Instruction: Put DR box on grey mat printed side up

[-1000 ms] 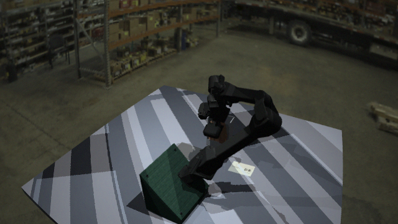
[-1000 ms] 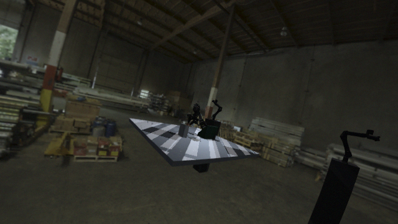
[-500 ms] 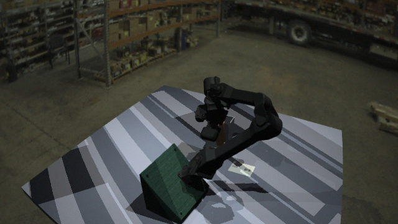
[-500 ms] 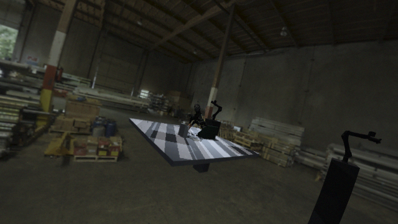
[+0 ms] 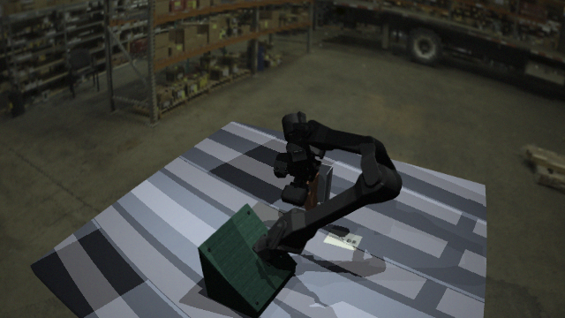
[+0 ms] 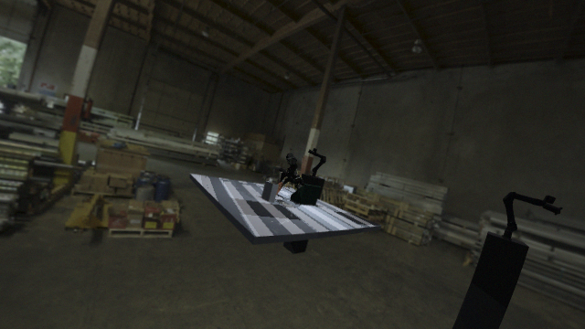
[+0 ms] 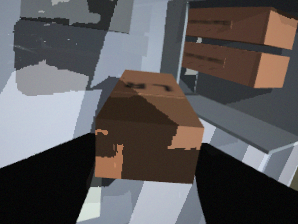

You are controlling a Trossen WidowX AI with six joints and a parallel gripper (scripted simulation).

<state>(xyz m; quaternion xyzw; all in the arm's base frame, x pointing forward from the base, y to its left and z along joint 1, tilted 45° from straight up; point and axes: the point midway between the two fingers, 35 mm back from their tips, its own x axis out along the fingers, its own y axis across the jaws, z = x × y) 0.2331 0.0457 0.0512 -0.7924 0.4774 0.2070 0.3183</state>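
The grey mat lies 15 cm below my gripper tip, 12 cm to the left of it and 1 cm ahead of it. The rest, counted from my gripper tip: white card 15 cm below, 13 cm to the right.
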